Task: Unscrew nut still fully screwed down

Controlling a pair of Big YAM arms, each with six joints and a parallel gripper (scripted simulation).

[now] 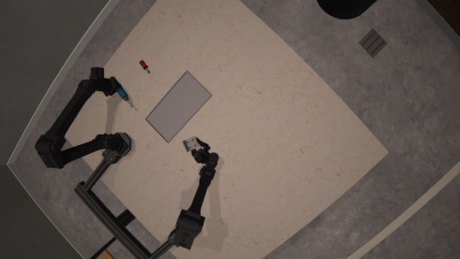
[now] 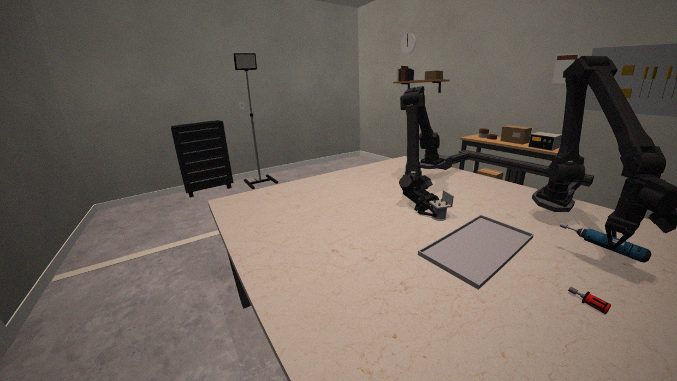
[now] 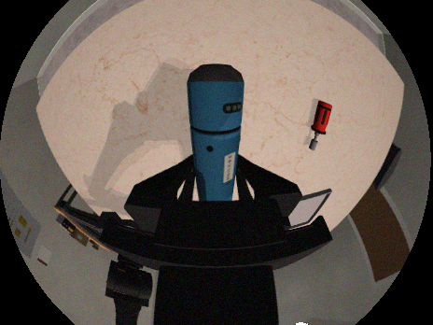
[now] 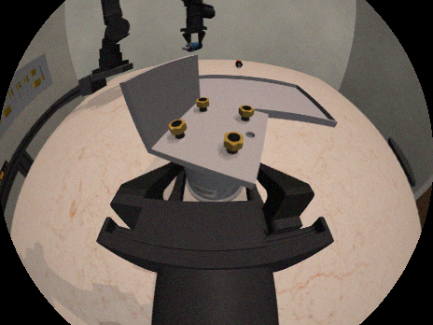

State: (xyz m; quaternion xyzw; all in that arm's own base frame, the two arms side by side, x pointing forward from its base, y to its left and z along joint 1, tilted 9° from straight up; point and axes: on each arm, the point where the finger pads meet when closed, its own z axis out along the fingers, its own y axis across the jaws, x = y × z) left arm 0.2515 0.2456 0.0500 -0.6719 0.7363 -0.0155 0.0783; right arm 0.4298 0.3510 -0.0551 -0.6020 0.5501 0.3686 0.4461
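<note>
My right hand is 10 mm below the joint module. Round my right hand: flat grey tray: 240 mm to the left, 50 mm ahead, 20 mm below; red-handled screwdriver: 580 mm to the left, 50 mm ahead, 10 mm below; grey bracket: 50 mm above.
</note>
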